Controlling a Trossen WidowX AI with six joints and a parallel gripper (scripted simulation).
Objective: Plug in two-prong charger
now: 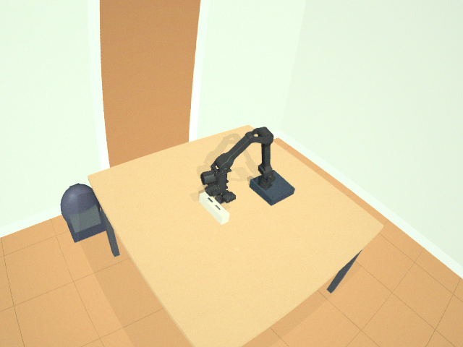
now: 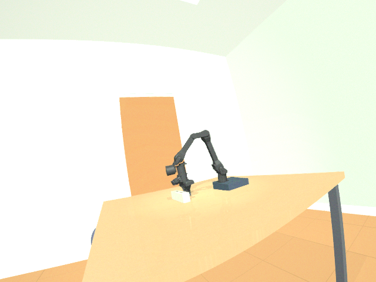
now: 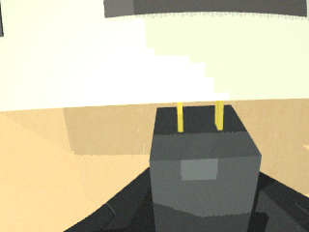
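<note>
Now: the black two-prong charger 2 cm ahead of my gripper tip and 1 cm above it.
</note>
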